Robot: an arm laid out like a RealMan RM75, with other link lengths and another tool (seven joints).
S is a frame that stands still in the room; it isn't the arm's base.
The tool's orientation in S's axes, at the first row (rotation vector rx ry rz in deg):
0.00, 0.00, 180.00
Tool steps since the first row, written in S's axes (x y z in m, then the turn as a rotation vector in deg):
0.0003, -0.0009, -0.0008, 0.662, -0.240, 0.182
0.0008, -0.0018, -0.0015, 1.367, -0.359, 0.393
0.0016, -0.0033, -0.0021, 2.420, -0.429, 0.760
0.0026, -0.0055, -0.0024, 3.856, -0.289, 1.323
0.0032, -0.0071, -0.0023, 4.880, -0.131, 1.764
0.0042, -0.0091, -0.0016, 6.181, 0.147, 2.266
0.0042, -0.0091, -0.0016, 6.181, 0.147, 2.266
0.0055, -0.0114, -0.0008, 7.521, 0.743, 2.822
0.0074, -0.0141, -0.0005, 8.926, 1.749, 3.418
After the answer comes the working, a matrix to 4 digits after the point.
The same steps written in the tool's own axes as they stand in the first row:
-0.0003, 0.0009, -0.0008, -0.662, 0.240, 0.182
-0.0008, 0.0018, -0.0015, -1.367, 0.359, 0.393
-0.0016, 0.0033, -0.0021, -2.420, 0.429, 0.760
-0.0026, 0.0055, -0.0024, -3.856, 0.289, 1.323
-0.0032, 0.0071, -0.0023, -4.880, 0.131, 1.764
-0.0042, 0.0091, -0.0016, -6.181, -0.147, 2.266
-0.0042, 0.0091, -0.0016, -6.181, -0.147, 2.266
-0.0055, 0.0114, -0.0008, -7.521, -0.743, 2.822
-0.0074, 0.0141, -0.0005, -8.926, -1.749, 3.418

The tool's axes in the first row as the columns of a matrix, in S's axes (rounded; the answer above uses it unrounded):
-1.0000, 0.0000, 0.0000
0.0000, -1.0000, 0.0000
0.0000, 0.0000, 1.0000

